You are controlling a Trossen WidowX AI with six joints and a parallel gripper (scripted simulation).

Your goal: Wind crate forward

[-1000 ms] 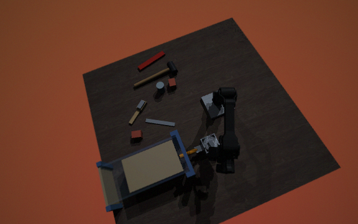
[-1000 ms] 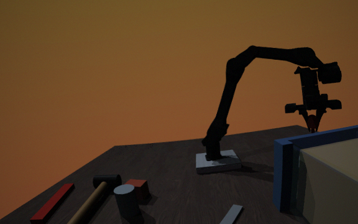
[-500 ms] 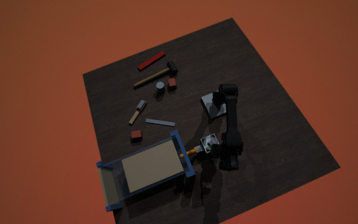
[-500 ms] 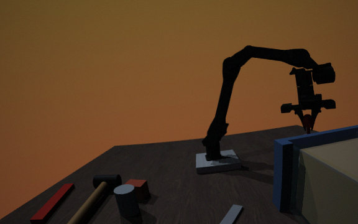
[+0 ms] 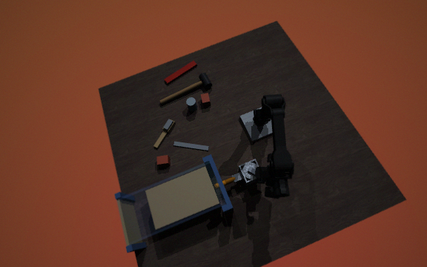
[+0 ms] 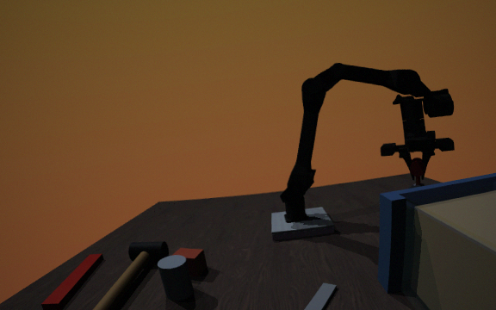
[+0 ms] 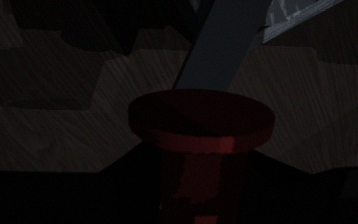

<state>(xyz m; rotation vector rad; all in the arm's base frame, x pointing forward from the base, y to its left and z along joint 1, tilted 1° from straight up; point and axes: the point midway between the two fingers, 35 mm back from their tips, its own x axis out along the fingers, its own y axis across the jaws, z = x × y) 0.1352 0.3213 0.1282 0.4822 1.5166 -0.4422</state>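
Now: the winch handle 20 mm ahead of my gripper tip, 30 mm to the right of it and 10 mm below it. Round my gripper tip: red knob (20 mm above); blue steel frame (220 mm ahead, 90 mm to the right, 10 mm below); winch (40 mm ahead, 90 mm to the right, 80 mm below).
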